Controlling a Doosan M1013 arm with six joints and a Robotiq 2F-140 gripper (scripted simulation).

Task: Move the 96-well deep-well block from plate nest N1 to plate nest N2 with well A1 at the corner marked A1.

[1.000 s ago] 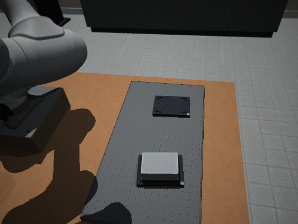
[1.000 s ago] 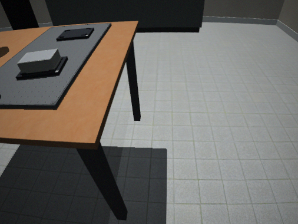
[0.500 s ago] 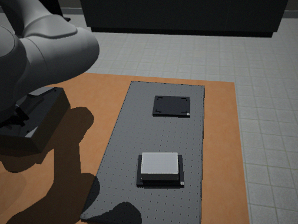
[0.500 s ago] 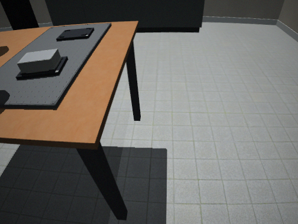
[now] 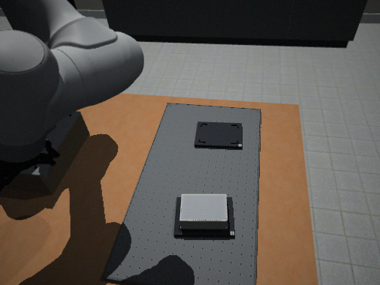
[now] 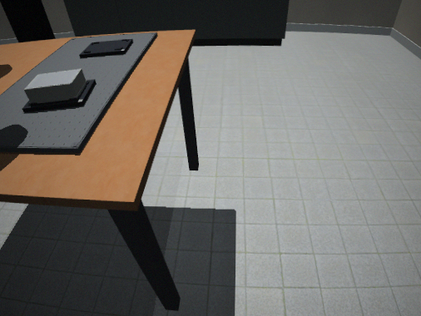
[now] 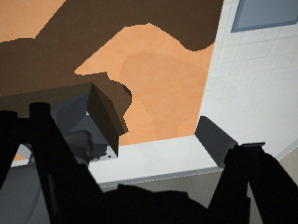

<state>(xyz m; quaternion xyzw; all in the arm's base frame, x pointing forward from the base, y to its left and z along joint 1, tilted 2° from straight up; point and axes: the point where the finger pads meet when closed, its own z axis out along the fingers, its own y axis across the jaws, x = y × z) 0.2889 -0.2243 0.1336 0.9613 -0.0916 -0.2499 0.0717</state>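
The deep-well block is 370 mm ahead of my hand, 190 mm to the left of it and 190 mm below it. Round my hand: plate nest (370 mm ahead, 220 mm below, 190 mm to the left).
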